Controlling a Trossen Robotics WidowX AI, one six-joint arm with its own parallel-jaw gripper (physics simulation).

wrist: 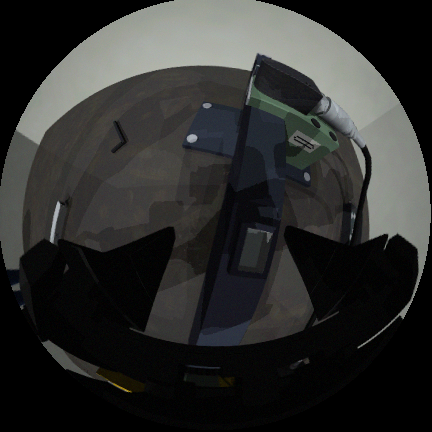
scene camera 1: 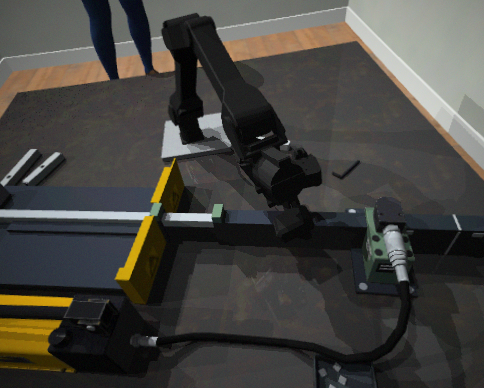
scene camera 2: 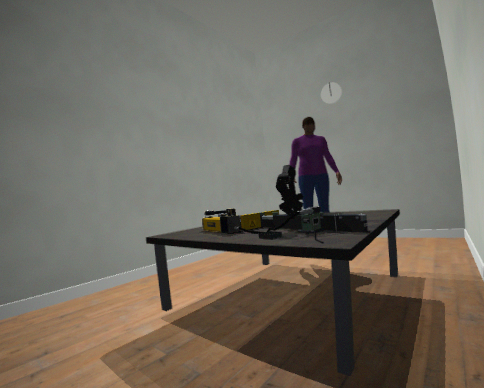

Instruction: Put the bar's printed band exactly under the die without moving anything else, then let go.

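Seen in the pictures: gripper, fingertip midpoint: (wrist: 231,232); arm's base, link origin: (scene camera 1: 191,136).
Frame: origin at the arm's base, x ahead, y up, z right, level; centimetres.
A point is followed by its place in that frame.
A long dark bar (scene camera 1: 335,232) {x 48.3, y 4.7, z -20.2 cm} (wrist: 260,175) {x 45.8, y 6.7, z -19.3 cm} runs left to right through a green press head (scene camera 1: 375,260) {x 57.2, y 7.2, z -22.5 cm} (scene camera 2: 311,220) {x 59.2, y 5.0, z -27.9 cm} (wrist: 295,125) {x 51.8, y 6.6, z -24.6 cm} with a black top. A thin white line, which looks like the printed band (scene camera 1: 456,222) {x 54.8, y 6.7, z -39.6 cm}, crosses the bar to the right of the press head. The die is hidden inside the head. My gripper (scene camera 1: 295,222) {x 43.6, y 4.5, z -15.9 cm} (wrist: 231,232) {x 43.6, y 4.5, z -15.9 cm} is open and empty, over the bar to the left of the head. In the wrist view, the bar passes between the spread fingers. A dark-framed grey square (wrist: 254,250) {x 44.6, y 6.1, z -14.5 cm} on it also shows there.
Yellow plates (scene camera 1: 145,260) {x 42.1, y 5.3, z 15.5 cm} stand at the left around a pale rail (scene camera 1: 75,215) {x 25.9, y 6.1, z 28.7 cm} with a green block (scene camera 1: 218,213) {x 38.7, y 8.4, z -0.1 cm} at its end. A black hose (scene camera 1: 250,341) {x 60.5, y 0.1, z 1.0 cm} runs from the yellow pump (scene camera 1: 30,335) {x 51.0, y 7.5, z 33.1 cm} to the head. A tray (scene camera 1: 316,372) {x 67.7, y -0.7, z -7.4 cm} and hex key (scene camera 1: 346,169) {x 29.5, y -0.2, z -33.4 cm} lie nearby.
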